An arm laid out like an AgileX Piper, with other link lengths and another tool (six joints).
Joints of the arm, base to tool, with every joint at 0 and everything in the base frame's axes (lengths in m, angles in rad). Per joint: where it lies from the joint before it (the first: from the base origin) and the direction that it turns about. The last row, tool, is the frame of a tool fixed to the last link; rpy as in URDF.
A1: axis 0 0 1 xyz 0 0 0.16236
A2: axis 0 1 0 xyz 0 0 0
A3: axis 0 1 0 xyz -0.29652 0 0.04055
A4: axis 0.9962 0 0.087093 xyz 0.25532 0 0.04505
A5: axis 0 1 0 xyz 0 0 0
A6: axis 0.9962 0 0.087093 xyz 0.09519 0 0.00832
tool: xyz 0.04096 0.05 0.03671 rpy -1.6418 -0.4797 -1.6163
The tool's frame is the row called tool.
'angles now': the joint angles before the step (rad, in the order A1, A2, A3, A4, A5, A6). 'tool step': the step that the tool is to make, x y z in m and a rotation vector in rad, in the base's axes. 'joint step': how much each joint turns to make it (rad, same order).
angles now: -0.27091, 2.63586, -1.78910, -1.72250, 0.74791, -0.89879
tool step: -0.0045, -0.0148, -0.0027, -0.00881, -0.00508, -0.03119
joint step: -0.02826, 0.01775, -0.02354, -0.00361, 0.00711, 0.00071
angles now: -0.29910, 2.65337, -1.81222, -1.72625, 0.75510, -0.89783
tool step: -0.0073, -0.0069, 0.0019, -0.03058, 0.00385, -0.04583
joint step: -0.00920, 0.00478, -0.00207, 0.00223, 0.04815, 0.00112
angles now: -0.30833, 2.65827, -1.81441, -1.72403, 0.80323, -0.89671
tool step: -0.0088, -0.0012, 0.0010, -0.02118, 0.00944, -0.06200
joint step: 0.00000, 0.00364, -0.00008, 0.03258, 0.06042, -0.00990
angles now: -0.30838, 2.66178, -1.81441, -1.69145, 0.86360, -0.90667
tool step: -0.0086, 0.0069, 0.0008, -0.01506, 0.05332, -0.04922
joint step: 0.01549, 0.00435, -0.00017, 0.06150, 0.06359, -0.06174
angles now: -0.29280, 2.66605, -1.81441, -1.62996, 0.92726, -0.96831
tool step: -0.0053, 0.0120, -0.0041, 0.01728, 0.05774, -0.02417
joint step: 0.02112, 0.00720, 0.00007, 0.07089, 0.03096, -0.06643
